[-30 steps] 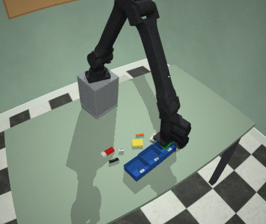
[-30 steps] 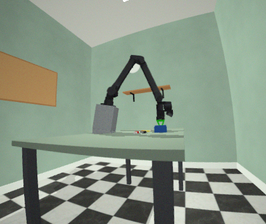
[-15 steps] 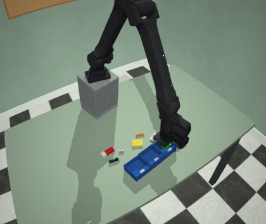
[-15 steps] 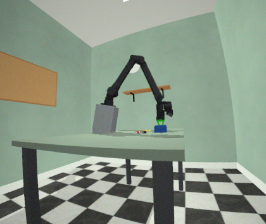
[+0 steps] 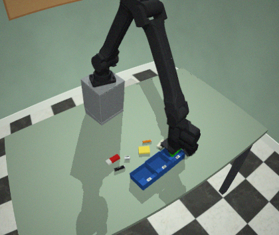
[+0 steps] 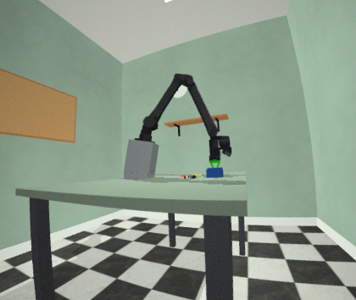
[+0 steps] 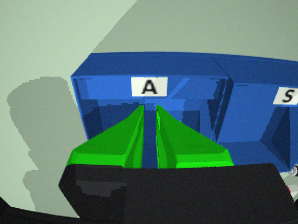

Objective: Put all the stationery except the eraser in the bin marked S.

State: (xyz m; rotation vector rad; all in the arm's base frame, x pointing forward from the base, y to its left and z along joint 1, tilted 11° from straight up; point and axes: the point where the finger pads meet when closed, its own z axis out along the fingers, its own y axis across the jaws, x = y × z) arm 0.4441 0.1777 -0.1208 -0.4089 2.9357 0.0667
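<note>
The yellow pad is 100 mm behind my hand, 100 mm to the right of it and 20 mm below it. From my hand the other things lie so: orange pen-like item (140 mm behind, 60 mm to the right, 20 mm below); blue bin row (20 mm ahead, 80 mm to the right); white domino (100 mm behind, 20 mm below).
</note>
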